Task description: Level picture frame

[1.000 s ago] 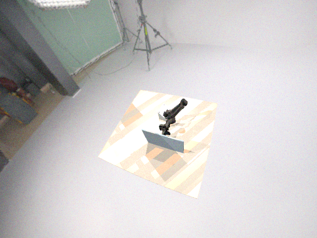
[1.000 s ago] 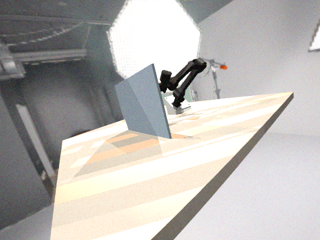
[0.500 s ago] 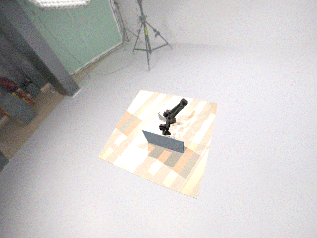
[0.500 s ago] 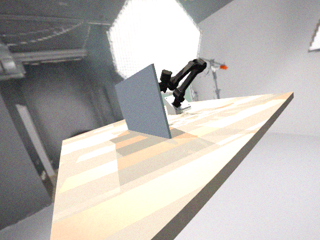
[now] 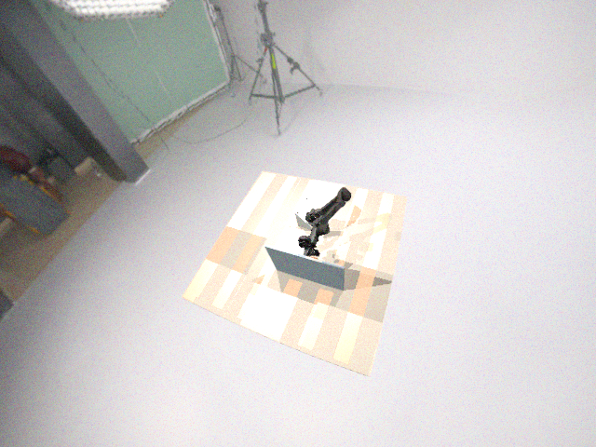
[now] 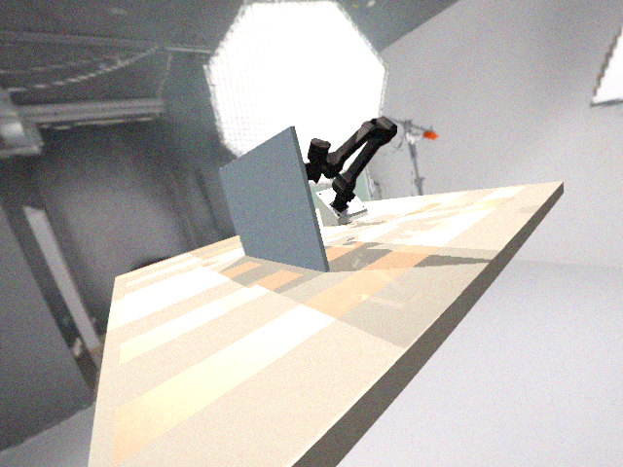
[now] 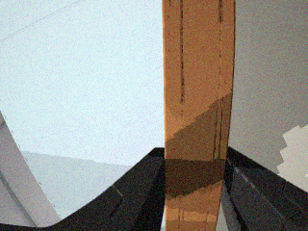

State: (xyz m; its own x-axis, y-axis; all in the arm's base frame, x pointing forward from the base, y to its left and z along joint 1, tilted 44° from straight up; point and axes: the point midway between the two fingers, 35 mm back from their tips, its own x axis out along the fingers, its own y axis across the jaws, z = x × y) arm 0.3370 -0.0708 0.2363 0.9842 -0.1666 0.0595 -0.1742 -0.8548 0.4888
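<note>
Right now the picture frame is 50 mm below my gripper tip, 10 mm to the left of it and 10 mm ahead of it. Also, from my gripper tip: wall panel: 70 mm below, 20 mm ahead.
</note>
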